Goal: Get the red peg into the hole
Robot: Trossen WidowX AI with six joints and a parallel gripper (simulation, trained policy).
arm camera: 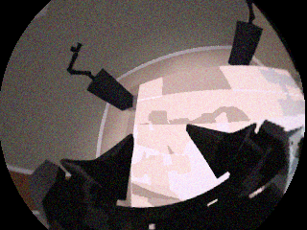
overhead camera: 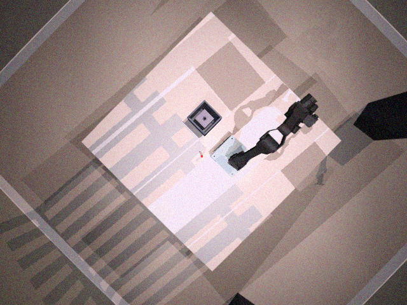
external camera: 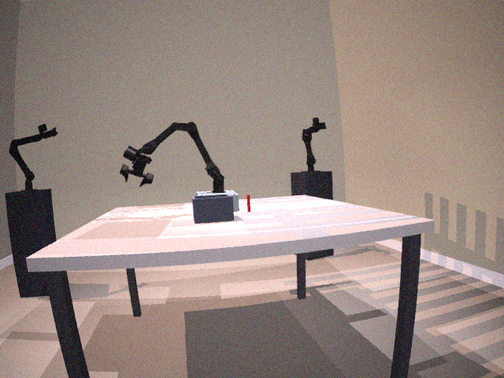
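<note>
My gripper tip is 540 mm to the right of the red peg, 380 mm short of it and 120 mm above it. Also, from my gripper tip: dark grey box (520 mm ahead, 330 mm to the left, 130 mm below).
</note>
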